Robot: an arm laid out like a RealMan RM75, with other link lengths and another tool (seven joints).
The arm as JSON. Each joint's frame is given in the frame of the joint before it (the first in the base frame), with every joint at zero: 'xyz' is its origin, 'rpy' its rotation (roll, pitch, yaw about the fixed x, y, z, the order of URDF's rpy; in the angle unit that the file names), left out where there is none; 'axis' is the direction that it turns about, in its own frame. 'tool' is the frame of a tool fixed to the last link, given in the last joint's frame.
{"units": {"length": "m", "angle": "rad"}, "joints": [
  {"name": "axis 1", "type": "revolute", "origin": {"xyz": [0.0, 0.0, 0.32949]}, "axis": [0.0, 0.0, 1.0]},
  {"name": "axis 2", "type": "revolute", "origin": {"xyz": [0.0, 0.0, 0.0]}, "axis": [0.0, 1.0, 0.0]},
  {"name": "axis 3", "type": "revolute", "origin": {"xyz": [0.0, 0.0, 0.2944]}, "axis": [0.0, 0.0, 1.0]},
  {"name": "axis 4", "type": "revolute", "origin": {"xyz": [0.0, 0.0, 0.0]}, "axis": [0.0, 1.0, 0.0]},
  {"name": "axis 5", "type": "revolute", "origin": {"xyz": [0.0, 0.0, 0.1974]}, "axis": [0.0, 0.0, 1.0]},
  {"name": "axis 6", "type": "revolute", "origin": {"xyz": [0.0, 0.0, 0.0]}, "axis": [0.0, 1.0, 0.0]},
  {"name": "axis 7", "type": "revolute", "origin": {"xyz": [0.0, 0.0, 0.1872]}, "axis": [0.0, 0.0, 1.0]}
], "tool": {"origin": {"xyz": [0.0, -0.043, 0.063], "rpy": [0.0, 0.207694, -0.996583]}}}
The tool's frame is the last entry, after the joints.
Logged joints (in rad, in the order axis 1, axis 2, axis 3, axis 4, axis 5, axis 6, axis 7), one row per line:
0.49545 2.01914 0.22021 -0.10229 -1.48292 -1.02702 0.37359
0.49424 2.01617 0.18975 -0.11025 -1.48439 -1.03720 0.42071
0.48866 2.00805 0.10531 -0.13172 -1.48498 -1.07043 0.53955
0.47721 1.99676 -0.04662 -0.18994 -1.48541 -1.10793 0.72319
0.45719 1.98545 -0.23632 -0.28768 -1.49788 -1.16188 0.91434
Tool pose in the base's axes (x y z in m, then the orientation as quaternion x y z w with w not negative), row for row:
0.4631 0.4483 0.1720 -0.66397 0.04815 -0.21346 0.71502
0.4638 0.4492 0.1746 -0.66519 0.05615 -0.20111 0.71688
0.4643 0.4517 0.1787 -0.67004 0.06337 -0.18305 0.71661
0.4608 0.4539 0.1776 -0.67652 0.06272 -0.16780 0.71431
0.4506 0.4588 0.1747 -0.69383 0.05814 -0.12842 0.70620
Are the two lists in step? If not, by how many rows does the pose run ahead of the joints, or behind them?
The pose runs 2 rows behind the joints: the pose in row i belongs to the joints in row i - 2.
